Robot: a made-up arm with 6 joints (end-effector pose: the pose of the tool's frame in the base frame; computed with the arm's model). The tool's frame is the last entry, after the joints.
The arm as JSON. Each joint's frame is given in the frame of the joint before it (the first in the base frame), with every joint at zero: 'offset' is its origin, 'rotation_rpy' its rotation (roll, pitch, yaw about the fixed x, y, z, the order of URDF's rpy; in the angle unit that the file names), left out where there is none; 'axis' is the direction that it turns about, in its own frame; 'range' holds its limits. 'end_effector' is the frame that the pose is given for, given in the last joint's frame.
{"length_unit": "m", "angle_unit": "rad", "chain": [
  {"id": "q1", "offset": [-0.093, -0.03, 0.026], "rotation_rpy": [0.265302, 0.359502, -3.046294], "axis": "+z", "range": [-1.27, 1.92]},
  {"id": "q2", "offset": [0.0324, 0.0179, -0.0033], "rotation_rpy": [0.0, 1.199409, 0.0], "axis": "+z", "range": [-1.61, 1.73]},
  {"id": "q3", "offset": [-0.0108, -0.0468, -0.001], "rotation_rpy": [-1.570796, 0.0, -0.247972], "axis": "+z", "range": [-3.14, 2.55]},
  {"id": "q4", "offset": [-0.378, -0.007, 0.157], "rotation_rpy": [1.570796, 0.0, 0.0], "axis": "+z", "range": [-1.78, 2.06]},
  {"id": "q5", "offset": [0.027, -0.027, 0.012], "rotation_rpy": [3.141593, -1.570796, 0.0], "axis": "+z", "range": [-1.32, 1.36]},
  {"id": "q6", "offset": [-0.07, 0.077, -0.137], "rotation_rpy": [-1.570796, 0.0, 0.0], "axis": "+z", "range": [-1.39, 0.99]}
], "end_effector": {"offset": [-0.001, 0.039, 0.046], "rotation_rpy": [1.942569, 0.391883, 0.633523]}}
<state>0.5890 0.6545 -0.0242 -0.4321 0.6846 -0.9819</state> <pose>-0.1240 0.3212 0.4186 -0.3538 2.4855 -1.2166</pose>
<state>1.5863 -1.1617 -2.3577 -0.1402 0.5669 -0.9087</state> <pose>-0.4004 0.1045 -0.3533 1.1430 0.2428 0.8223</pose>
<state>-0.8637 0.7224 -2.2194 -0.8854 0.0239 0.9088</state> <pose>-0.0119 -0.5100 -0.3148 -0.4116 0.1858 -2.1265</pose>
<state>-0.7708 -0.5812 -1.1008 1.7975 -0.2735 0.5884</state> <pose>-0.0198 -0.1723 0.0425 0.7391 -1.0262 0.8212</pose>
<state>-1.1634 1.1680 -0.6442 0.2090 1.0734 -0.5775</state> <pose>0.2325 -0.2687 0.2968 -1.5377 -0.9930 0.9761</pose>
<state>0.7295 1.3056 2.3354 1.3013 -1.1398 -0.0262</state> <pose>-0.0655 -0.3657 -0.0300 0.0726 0.1866 -1.8099</pose>
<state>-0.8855 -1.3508 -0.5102 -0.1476 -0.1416 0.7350</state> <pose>-0.2288 -0.5526 -0.0072 -1.8634 1.9205 1.6247</pose>
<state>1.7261 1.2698 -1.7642 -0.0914 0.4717 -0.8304</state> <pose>0.1016 0.3304 -0.2826 0.0364 -0.8355 2.9688</pose>
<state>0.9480 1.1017 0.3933 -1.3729 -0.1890 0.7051</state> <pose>-0.4806 0.2165 0.4058 1.6973 -0.8451 0.8049</pose>
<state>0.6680 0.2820 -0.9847 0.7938 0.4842 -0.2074</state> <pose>0.1586 0.2659 0.0386 0.5248 -1.1126 1.8558</pose>
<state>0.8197 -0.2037 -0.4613 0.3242 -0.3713 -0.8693</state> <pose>0.0610 0.1874 0.3829 2.1185 -1.8592 0.6487</pose>
